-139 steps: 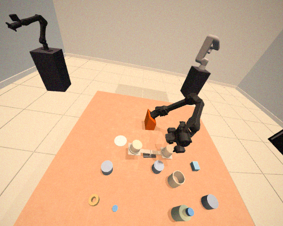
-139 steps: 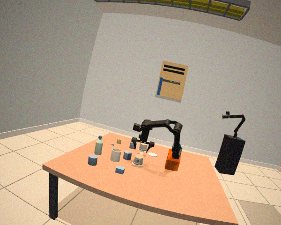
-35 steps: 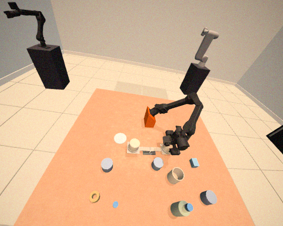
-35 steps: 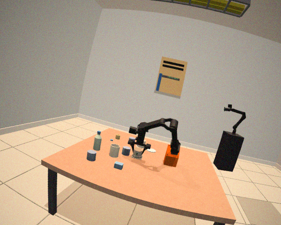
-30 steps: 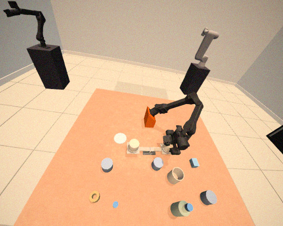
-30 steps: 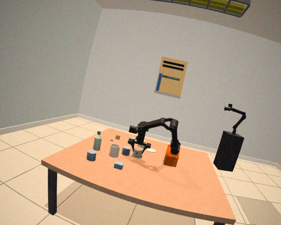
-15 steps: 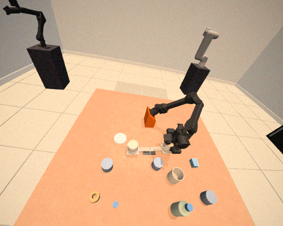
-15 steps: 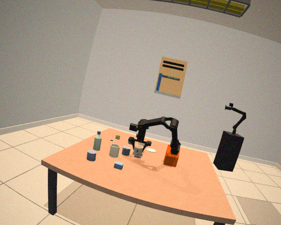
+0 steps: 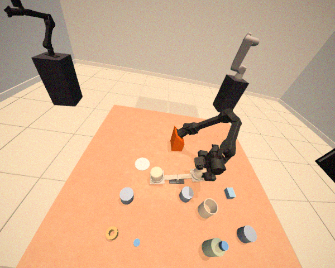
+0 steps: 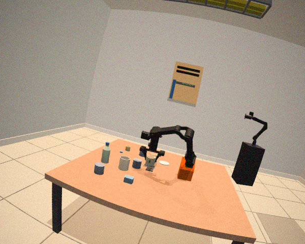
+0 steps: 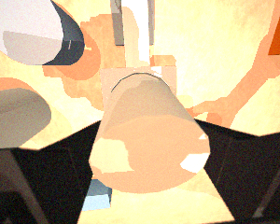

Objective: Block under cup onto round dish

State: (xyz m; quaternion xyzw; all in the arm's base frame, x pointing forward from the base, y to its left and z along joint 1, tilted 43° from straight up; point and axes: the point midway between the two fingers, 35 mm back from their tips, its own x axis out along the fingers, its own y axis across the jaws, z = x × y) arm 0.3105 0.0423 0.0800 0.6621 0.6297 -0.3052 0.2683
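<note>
My gripper tip is 2 cm above the pale block. Round my gripper tip: green bottle (36 cm ahead, 3 cm to the right); white round dish (12 cm behind, 35 cm to the right, 11 cm below); blue block (11 cm ahead, 21 cm to the left, 9 cm below).
</note>
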